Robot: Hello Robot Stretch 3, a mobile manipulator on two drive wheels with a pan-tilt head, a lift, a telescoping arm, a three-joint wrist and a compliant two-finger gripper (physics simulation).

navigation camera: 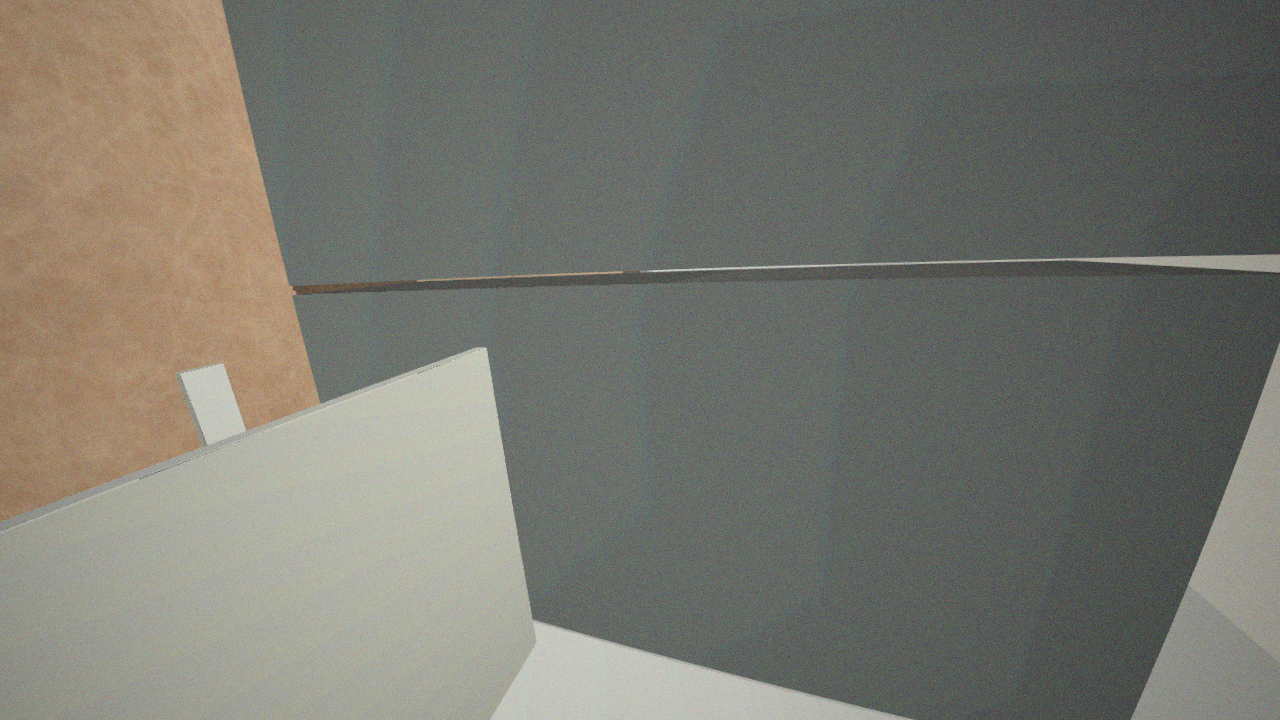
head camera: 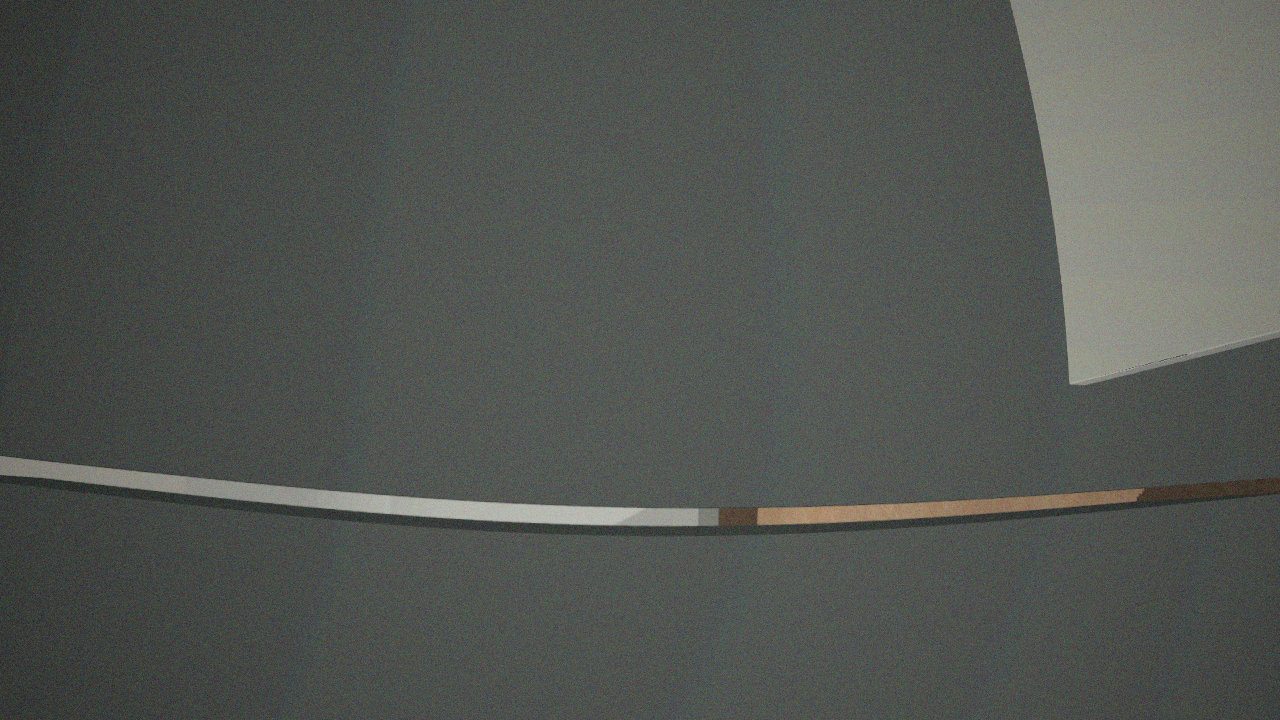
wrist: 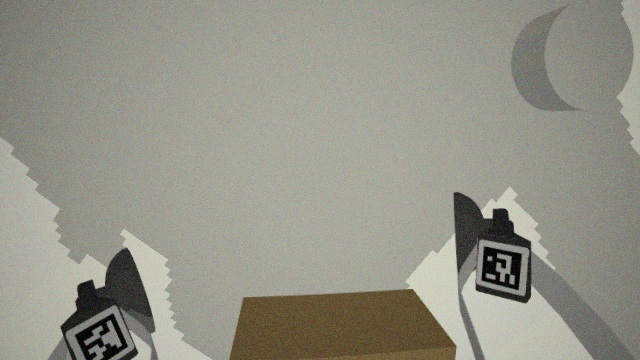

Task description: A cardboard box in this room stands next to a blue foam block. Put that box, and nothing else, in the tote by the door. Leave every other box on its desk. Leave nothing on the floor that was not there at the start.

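Places are measured from the robot's base along level axes (x back, y up, z left), in centimetres.
Pixels of known places: gripper, fingertip midpoint: [wrist: 297,249].
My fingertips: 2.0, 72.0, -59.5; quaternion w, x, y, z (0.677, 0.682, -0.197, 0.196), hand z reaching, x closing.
For each thing: its top centre in the pictures, then the offset to it from my fingertips, as dx, dy, dz. "spot": a spot on its surface instead. Level surfaces: height alone.
- brown cardboard box, surface spot: [wrist: 340,325] spot: -0.3, +2.9, +3.0
- pale surface, surface height: dy +0.0
- pale flat panel, surface height: dy +0.0
- round pale shape, top centre: [wrist: 591,55] +16.3, +2.4, +1.5
A brown cardboard box [wrist: 340,325] is at the bottom middle of the wrist view, cut off by the frame's lower edge, on a pale surface [wrist: 300,150]. My gripper [wrist: 297,249] is open, with one finger to the left of the box and one to the right. Pale surface shows between each finger and the box, and I see no contact. How far the fingertips are above the surface is unclear. The blue foam block and the tote do not show in these views. The gripper does not show in the head or navigation view.
A pale flat panel [head camera: 1172,179] [navigation camera: 295,555] shows in the head and navigation views, before a large grey surface [head camera: 537,268] [navigation camera: 760,402] crossed by a thin strip [head camera: 501,512]. A tan surface [navigation camera: 116,223] is at the left. A round pale shape [wrist: 590,55] is at the wrist view's upper right.
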